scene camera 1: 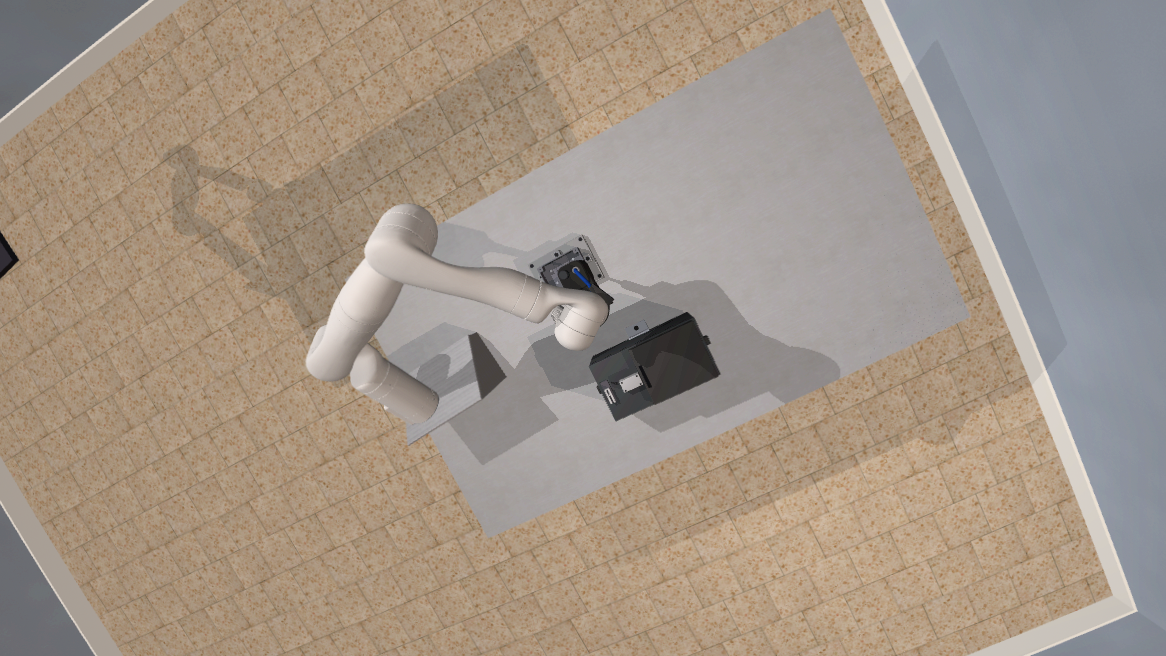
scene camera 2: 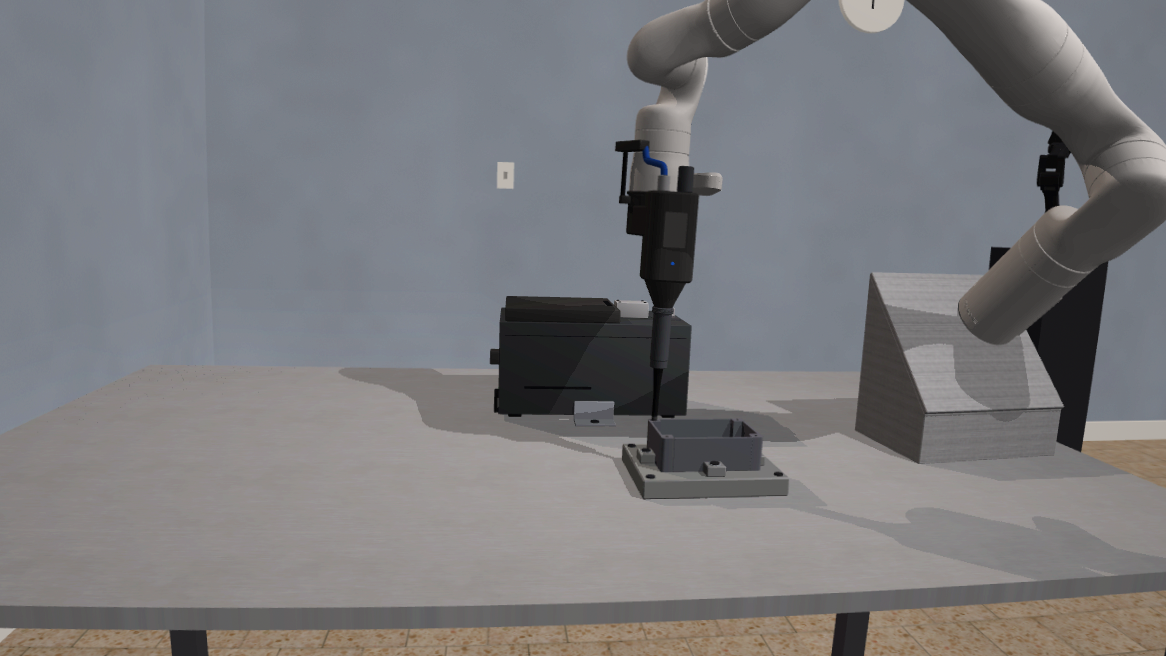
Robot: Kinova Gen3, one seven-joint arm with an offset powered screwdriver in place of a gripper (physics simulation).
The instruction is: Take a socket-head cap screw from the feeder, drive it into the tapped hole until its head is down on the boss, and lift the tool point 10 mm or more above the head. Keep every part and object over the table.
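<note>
My screwdriver (scene camera 2: 655,418) points straight down in the scene camera 2 view. Its thin tip ends at the rim of the grey open-topped housing (scene camera 2: 709,453), at the left rear corner. The housing's wall hides the lowest part of the tip, and I cannot tell whether it touches or bears a screw. The housing sits on a pale fixture plate (scene camera 2: 717,487) (scene camera 1: 588,247). From above, the black driver body and wrist cover much of the housing. The tapped hole and boss cannot be made out. The black screw feeder (scene camera 1: 676,359) (scene camera 2: 595,363) stands behind the housing; no screw is discernible at it.
A small metal bracket (scene camera 1: 638,328) (scene camera 2: 594,412) stands at the feeder's housing-facing side. The arm's sloped grey pedestal (scene camera 1: 448,383) (scene camera 2: 986,432) is to the right in the scene camera 2 view. Clamps (scene camera 2: 714,469) sit beside the housing. The grey table (scene camera 1: 774,179) (scene camera 2: 326,522) lies underneath.
</note>
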